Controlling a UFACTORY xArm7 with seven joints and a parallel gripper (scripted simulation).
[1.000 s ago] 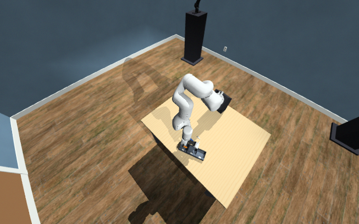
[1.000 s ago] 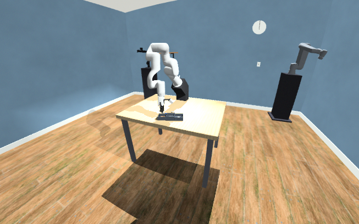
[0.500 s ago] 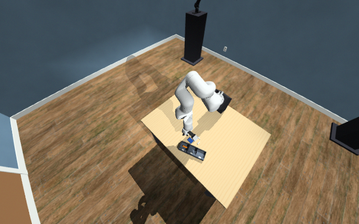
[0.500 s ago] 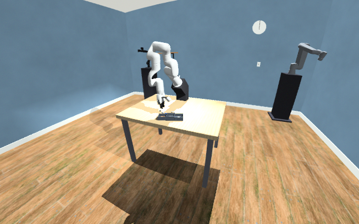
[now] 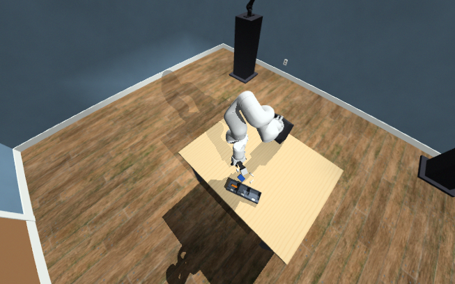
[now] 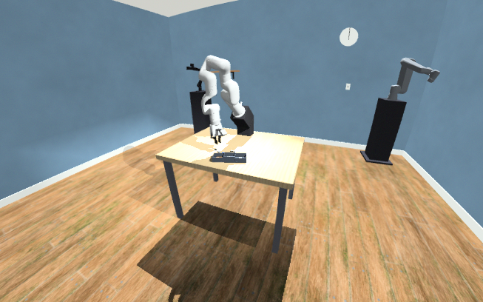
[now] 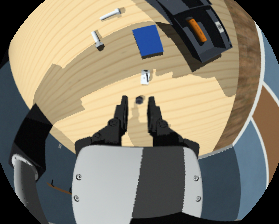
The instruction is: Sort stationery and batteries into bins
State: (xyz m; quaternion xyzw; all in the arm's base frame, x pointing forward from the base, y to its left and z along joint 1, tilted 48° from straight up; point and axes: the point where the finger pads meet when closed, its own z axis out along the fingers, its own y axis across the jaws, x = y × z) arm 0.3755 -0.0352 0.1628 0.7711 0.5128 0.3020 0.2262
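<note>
Now: hand 90 mm above the pencil sharpener, 10 mm to the right of it and 10 mm short of it. Round my hand: blue block: 90 mm below, 70 mm to the left, 40 mm ahead; orange battery: 130 mm ahead, 80 mm to the left, 80 mm below; small dark thing: 90 mm below, 40 mm to the right, 20 mm behind.
</note>
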